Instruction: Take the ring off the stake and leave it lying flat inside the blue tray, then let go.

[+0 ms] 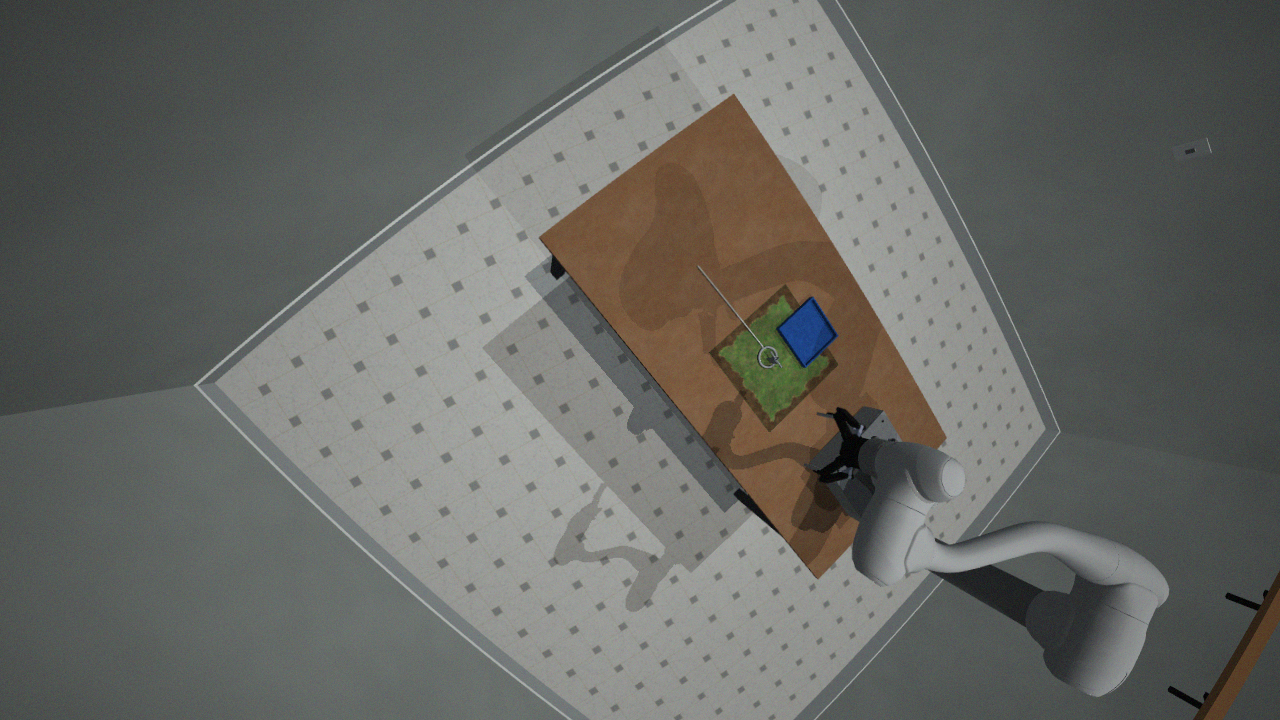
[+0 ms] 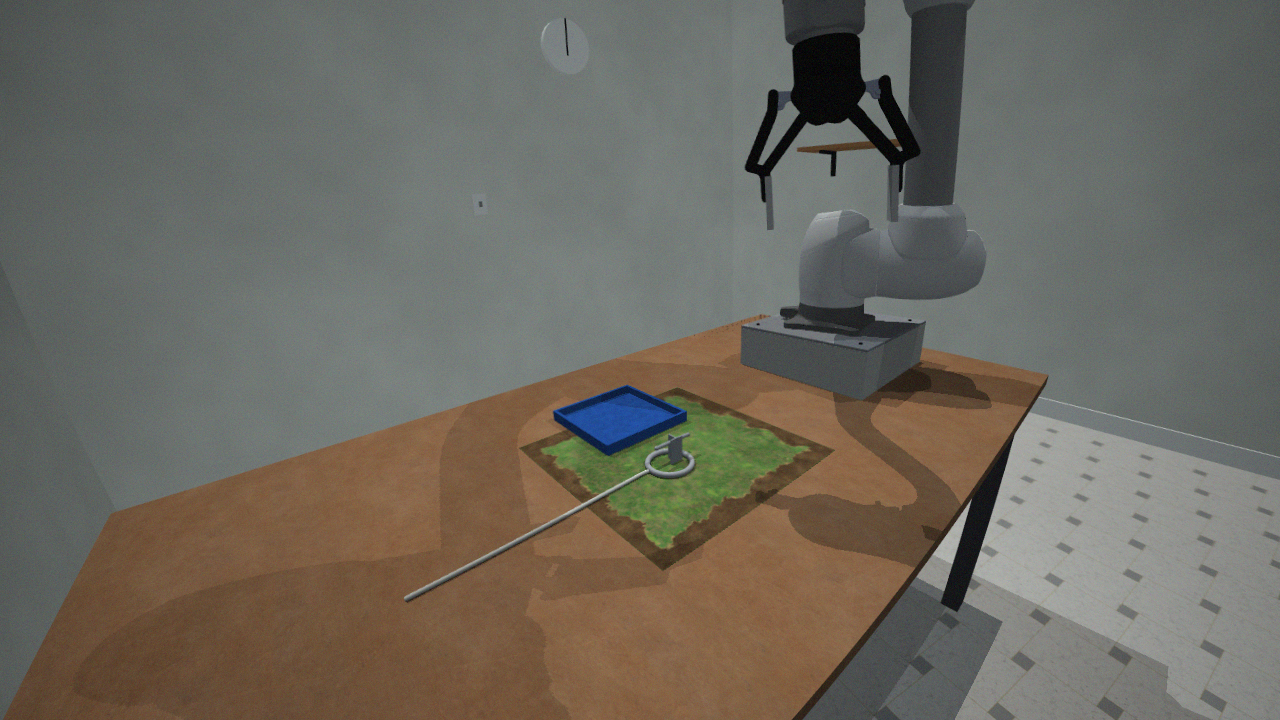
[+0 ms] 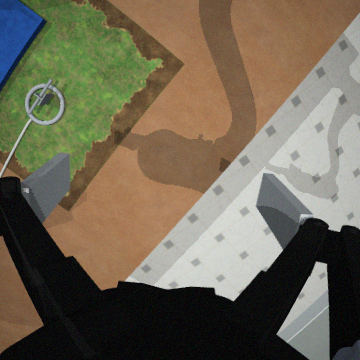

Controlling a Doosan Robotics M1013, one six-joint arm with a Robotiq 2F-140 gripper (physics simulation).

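Frame: origin at the arm's base, x back, y right, z up, level; centimetres.
Where they show: gripper, fingertip midpoint: (image 1: 814,439) (image 2: 830,224) (image 3: 165,180); arm's base, link origin: (image 2: 830,324).
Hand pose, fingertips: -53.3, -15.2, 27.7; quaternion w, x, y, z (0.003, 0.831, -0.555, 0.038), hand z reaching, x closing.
Observation:
Each offset is from my fingertips to the top centre of the thing, as dx, dy, dz. Level surfaces: height alone.
A grey ring {-7.3, +21.0, -37.5} (image 1: 759,358) (image 2: 669,474) (image 3: 45,122) with a long thin rod joined to its edge is around the low grey stake {-5.7, +21.5, -33.8} (image 2: 675,450) (image 3: 41,96), which has a crossbar at its top. How high the ring sits on the stake is hard to tell. The blue tray {+0.0, +39.0, -36.3} (image 1: 791,349) (image 2: 581,437) is beside them, with no ring in it. My gripper (image 1: 819,443) (image 2: 831,220) (image 3: 165,180) is wide open and empty, high above the table and away from the ring, toward the arm's base.
A green mat with a brown border {dz -38.4} (image 1: 769,402) (image 2: 742,447) (image 3: 100,75) lies under the stake and part of the tray. The rod (image 1: 729,304) (image 2: 528,535) (image 3: 15,145) reaches past the mat over the wooden table {dz -38.4} (image 1: 742,161) (image 2: 268,501). The arm's grey base box (image 2: 801,362) stands on the table.

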